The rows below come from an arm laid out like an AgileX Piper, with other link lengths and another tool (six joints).
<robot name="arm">
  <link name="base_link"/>
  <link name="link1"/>
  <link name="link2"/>
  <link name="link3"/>
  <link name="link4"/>
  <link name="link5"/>
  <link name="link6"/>
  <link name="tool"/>
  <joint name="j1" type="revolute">
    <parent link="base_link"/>
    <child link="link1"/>
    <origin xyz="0 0 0.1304" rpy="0 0 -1.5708"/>
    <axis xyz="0 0 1"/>
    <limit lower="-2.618" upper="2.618"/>
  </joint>
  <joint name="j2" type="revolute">
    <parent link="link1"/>
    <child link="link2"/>
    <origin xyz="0 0 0" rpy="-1.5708 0 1.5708"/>
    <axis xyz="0 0 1"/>
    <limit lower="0" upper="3.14"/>
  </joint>
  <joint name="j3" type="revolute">
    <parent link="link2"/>
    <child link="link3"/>
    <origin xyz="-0.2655 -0.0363 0"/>
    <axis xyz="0 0 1"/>
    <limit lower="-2.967" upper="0"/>
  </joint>
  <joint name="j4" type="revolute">
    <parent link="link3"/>
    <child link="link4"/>
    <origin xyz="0.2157 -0.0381 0" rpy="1.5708 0 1.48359"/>
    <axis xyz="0 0 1"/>
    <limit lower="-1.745" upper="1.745"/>
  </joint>
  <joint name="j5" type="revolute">
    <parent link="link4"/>
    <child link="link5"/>
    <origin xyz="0 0 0" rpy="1.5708 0 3.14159"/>
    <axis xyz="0 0 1"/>
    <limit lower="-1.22" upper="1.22"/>
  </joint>
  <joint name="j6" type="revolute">
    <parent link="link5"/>
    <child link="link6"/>
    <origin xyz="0 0.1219 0" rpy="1.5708 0 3.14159"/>
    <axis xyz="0 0 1"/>
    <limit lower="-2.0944" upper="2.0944"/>
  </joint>
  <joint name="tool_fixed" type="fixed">
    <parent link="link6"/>
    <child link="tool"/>
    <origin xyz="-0.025 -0.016 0.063" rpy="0 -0.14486 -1.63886"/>
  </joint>
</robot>
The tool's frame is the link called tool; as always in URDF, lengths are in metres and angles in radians.
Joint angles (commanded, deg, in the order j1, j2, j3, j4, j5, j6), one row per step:
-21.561 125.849 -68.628 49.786 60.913 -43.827
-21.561 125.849 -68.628 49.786 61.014 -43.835
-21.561 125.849 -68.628 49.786 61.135 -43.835
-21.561 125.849 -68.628 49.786 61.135 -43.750
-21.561 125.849 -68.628 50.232 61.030 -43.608
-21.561 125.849 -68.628 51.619 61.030 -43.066
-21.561 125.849 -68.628 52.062 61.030 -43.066
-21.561 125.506 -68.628 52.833 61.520 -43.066
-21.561 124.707 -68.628 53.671 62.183 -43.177
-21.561 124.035 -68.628 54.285 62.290 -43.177
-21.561 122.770 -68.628 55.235 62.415 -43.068
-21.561 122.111 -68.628 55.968 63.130 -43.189
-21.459 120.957 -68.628 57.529 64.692 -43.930
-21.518 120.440 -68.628 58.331 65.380 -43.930
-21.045 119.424 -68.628 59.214 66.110 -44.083
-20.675 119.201 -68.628 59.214 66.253 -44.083
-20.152 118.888 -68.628 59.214 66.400 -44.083
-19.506 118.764 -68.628 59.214 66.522 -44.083
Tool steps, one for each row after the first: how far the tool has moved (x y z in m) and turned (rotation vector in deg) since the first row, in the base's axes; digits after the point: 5 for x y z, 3 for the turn. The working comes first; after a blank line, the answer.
Tool pose at each row, in the base's axes (x y z in m, rotation vector in deg; the steps are taken from these numbers as rounded here):
0.35209 -0.01407 0.01685 -88.444 101.887 41.903
0.35190 -0.01383 0.01698 -88.441 101.827 42.020
0.35168 -0.01354 0.01713 -88.428 101.763 42.164
0.35165 -0.01356 0.01710 -88.355 101.840 42.192
0.35272 -0.01345 0.01749 -87.736 102.019 42.054
0.35542 -0.01242 0.01908 -85.690 102.477 42.051
0.35635 -0.01206 0.01965 -85.188 102.466 41.991
0.35769 -0.01051 0.02329 -84.397 102.015 42.085
0.35966 -0.00879 0.03001 -83.787 101.139 41.835
0.36183 -0.00850 0.03497 -83.333 100.722 41.153
0.36542 -0.00827 0.04397 -82.623 100.060 39.866
0.36659 -0.00636 0.04994 -82.119 99.172 39.850
0.36869 -0.00132 0.06153 -81.496 96.872 39.967
0.36968 0.00021 0.06682 -80.738 96.155 40.062
0.37120 0.00518 0.07542 -80.711 94.685 39.915
0.37109 0.00783 0.07695 -81.131 94.263 40.056
0.37100 0.01146 0.07902 -81.722 93.696 40.198
0.37071 0.01589 0.07993 -82.352 93.165 40.574

-0.00019 0.00024 0.00013 0.079 0.033 0.053
-0.00041 0.00053 0.00028 0.177 0.078 0.109
-0.00044 0.00051 0.00025 0.185 0.136 0.047
0.00063 0.00062 0.00064 0.371 0.091 -0.457
0.00333 0.00165 0.00223 1.227 0.148 -1.944
0.00426 0.00201 0.00280 1.482 0.049 -2.293
0.00560 0.00356 0.00644 2.198 -0.269 -2.657
0.00757 0.00528 0.01316 2.923 -1.054 -2.891
0.00974 0.00557 0.01812 3.139 -1.794 -3.295
0.01333 0.00580 0.02712 3.389 -3.094 -3.997
0.01450 0.00771 0.03309 4.153 -3.733 -4.080
0.01660 0.01275 0.04468 5.828 -5.217 -3.771
0.01759 0.01428 0.04997 6.683 -5.699 -4.033
0.01911 0.01925 0.05857 7.462 -6.745 -3.646
0.01900 0.02190 0.06010 7.522 -6.885 -3.182
0.01891 0.02553 0.06217 7.568 -7.098 -2.555
0.01862 0.02996 0.06308 7.663 -7.132 -1.835

